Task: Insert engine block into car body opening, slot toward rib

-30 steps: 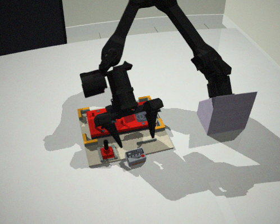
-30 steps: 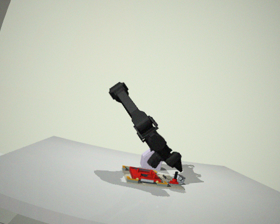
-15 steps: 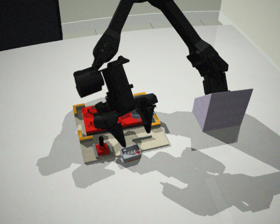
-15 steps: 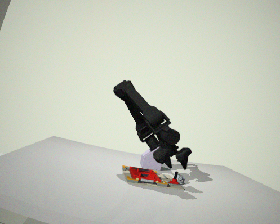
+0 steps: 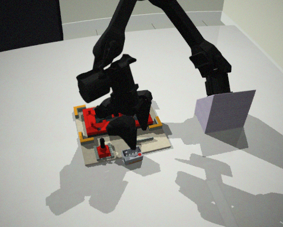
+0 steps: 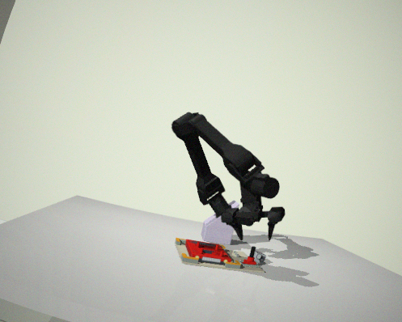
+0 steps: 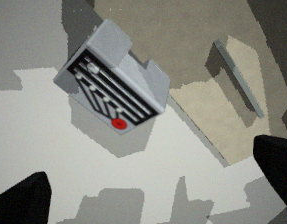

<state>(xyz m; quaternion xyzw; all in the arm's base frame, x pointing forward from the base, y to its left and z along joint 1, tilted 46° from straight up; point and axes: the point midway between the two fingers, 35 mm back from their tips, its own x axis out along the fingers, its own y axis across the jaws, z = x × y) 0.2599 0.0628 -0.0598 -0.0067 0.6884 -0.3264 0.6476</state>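
Now: the engine block 2 cm ahead of my gripper tip, 1 cm to the left of it and 5 cm below it. The rest, counted from my gripper tip: black peg 10 cm ahead, 2 cm to the right, 3 cm below; beige baseplate 6 cm ahead, 12 cm to the right, 5 cm below.
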